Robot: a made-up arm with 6 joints. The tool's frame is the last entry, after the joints. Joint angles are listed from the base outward. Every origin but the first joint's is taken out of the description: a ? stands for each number. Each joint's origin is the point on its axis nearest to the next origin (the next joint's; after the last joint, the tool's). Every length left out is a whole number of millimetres.
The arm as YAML. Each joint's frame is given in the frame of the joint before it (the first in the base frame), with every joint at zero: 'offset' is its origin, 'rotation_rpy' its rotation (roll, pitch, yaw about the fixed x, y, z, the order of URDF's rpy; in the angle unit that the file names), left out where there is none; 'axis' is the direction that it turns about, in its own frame. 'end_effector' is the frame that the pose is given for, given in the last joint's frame.
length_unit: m
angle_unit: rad
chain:
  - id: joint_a
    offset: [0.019, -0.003, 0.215]
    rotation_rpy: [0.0, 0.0, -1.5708]
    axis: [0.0, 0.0, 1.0]
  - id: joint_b
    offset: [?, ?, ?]
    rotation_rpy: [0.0, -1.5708, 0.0]
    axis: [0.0, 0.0, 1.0]
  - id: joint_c
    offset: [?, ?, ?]
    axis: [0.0, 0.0, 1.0]
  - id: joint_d
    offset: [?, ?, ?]
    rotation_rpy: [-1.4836, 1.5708, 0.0]
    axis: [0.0, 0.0, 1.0]
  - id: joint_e
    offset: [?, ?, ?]
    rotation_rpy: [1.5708, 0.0, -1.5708]
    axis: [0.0, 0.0, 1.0]
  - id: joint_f
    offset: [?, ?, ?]
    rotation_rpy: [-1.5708, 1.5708, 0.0]
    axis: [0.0, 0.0, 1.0]
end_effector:
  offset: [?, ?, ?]
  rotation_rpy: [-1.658, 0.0, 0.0]
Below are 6 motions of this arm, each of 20 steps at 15 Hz.
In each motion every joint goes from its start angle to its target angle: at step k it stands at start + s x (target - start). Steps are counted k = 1, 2, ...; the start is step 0. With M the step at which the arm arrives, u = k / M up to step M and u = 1 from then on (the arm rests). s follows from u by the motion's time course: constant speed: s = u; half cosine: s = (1 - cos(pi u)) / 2; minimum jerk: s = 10 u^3 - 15 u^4 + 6 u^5.
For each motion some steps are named. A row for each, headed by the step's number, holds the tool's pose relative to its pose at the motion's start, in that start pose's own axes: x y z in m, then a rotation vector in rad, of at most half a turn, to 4 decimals.
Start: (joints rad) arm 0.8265 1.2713 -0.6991 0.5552 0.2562 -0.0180
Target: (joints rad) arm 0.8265 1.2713 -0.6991 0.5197 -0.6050 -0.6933
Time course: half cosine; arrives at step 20
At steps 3, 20:
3: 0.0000 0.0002 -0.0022 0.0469 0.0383 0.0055
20: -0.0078 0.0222 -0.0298 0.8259 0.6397 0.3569

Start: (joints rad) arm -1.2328 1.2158 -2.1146 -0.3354 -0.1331 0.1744
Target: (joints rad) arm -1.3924 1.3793 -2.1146 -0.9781 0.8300 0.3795
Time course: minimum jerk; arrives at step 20
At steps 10, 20:
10: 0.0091 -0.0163 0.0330 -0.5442 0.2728 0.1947
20: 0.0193 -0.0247 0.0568 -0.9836 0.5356 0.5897

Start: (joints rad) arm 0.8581 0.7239 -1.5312 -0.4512 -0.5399 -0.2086
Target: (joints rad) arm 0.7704 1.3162 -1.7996 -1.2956 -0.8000 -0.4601
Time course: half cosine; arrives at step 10
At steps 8, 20:
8: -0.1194 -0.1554 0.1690 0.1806 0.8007 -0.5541
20: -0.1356 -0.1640 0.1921 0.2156 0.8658 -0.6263

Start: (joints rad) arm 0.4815 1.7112 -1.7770 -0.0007 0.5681 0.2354
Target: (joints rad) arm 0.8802 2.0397 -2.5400 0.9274 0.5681 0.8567
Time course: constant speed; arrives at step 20
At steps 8, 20:
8: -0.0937 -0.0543 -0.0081 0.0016 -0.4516 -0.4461
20: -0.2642 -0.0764 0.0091 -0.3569 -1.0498 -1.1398

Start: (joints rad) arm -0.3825 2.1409 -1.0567 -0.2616 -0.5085 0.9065
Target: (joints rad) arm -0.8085 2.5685 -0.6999 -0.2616 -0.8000 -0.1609
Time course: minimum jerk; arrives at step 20
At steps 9, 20:
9: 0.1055 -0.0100 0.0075 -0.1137 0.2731 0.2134
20: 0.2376 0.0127 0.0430 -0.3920 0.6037 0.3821

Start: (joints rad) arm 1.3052 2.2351 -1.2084 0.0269 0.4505 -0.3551
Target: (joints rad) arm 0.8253 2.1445 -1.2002 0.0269 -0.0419 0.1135
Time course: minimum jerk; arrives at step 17
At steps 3, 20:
3: 0.0083 0.0017 0.0047 0.0214 -0.0398 0.0082
20: 0.1598 0.0432 0.1512 0.5557 -0.9093 0.2138

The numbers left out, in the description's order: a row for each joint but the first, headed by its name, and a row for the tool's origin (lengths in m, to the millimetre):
joint_b: 0.009 0.023 0.0
joint_c: 0.038 -0.465 0.0
joint_d: 0.026 0.207 0.0
joint_e: 0.026 0.026 0.0
joint_f: -0.006 0.024 0.0
tool: 0.028 -0.003 0.0

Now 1 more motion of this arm.
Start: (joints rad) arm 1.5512 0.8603 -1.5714 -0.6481 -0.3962 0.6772
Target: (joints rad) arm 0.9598 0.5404 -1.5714 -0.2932 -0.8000 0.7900
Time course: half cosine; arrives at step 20
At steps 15, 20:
15: -0.1524 0.0836 -0.0833 0.5016 0.2154 -0.0640
20: -0.1886 0.0921 -0.0854 0.5769 0.2666 -0.1075

